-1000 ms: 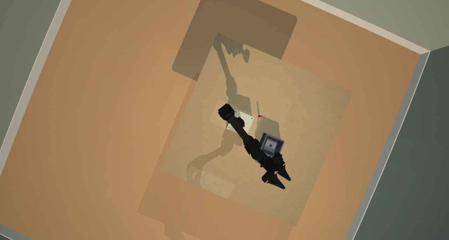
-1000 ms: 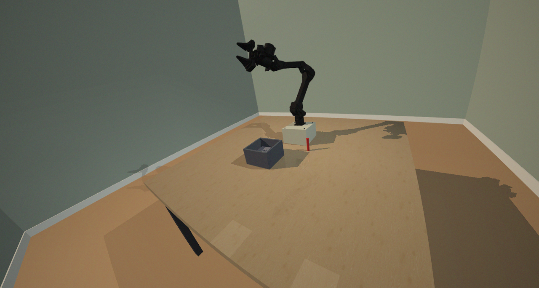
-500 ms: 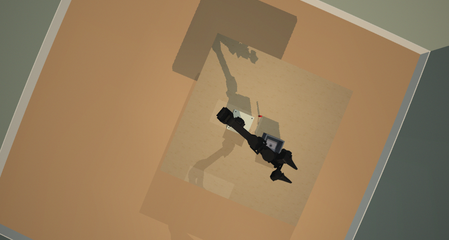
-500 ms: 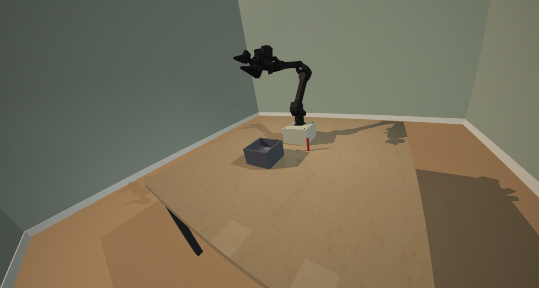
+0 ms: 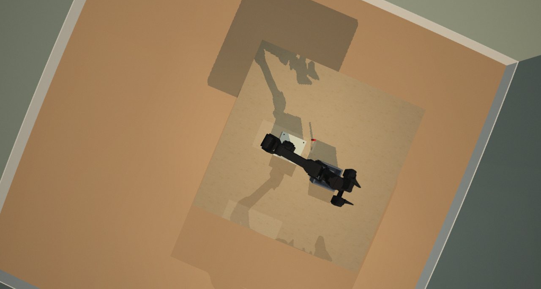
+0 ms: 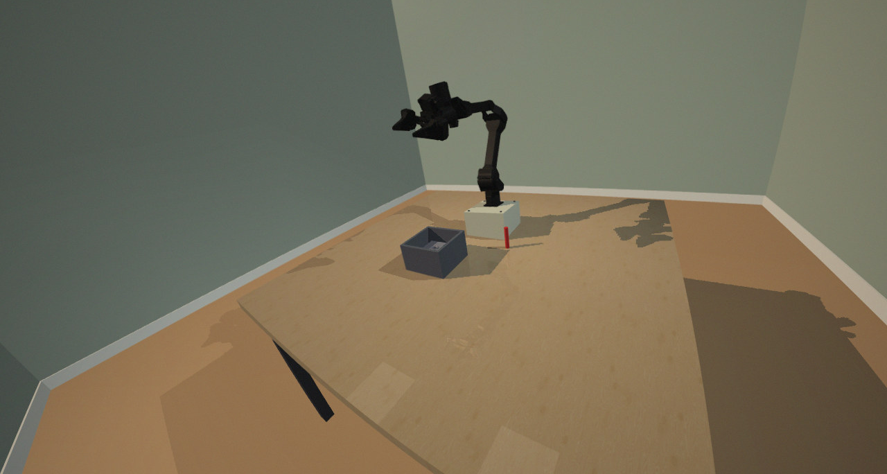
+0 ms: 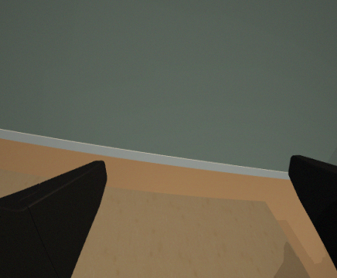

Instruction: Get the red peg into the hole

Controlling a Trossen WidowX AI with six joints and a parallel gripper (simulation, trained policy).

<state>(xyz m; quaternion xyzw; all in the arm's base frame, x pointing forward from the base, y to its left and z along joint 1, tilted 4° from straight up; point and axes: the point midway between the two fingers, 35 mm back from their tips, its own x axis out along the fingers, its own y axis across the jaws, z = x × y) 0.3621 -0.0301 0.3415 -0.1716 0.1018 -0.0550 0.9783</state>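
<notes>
The red peg is 410 mm below my gripper tip, 220 mm behind it and 180 mm to the left of it. The rest, counted from my gripper tip: dark box (430 mm below, 40 mm behind); then grey plate (410 mm below, 40 mm behind).
</notes>
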